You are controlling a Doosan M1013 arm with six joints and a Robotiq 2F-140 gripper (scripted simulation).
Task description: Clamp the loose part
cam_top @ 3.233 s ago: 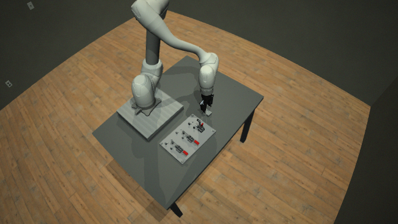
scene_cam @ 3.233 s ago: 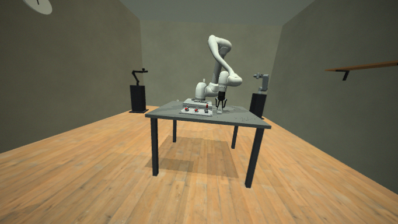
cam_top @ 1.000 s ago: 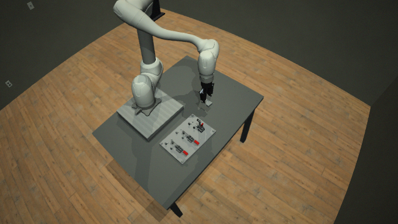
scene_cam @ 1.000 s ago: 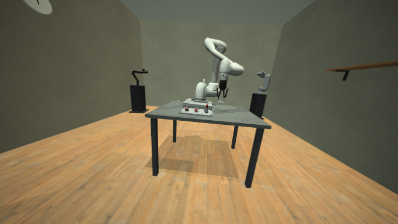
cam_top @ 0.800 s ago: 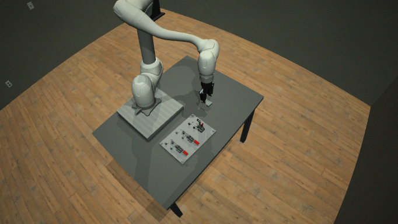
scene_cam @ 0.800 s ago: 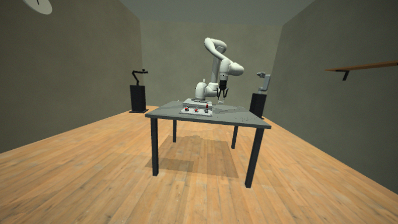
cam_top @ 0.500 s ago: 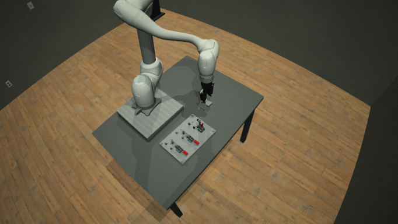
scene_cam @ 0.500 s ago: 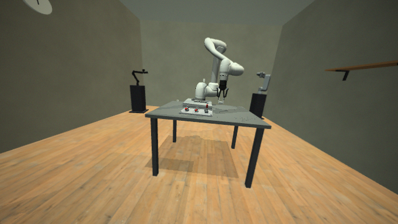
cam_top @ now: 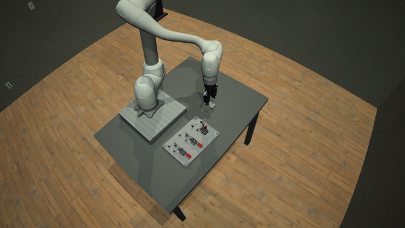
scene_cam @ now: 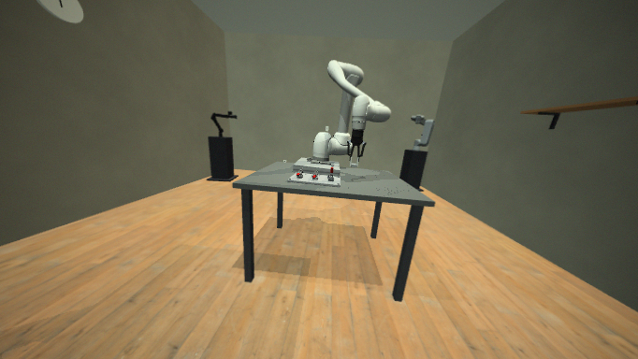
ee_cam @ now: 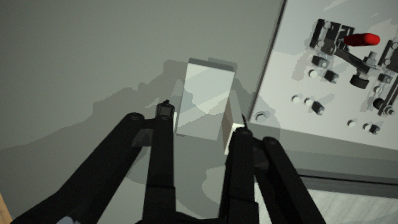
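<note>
The clamp lies 4 cm ahead of my hand, 16 cm to the right of it and 8 cm below it. Also, from my hand: loose part (3 cm below); then fixture plate (1 cm behind, 26 cm to the right, 14 cm below).
</note>
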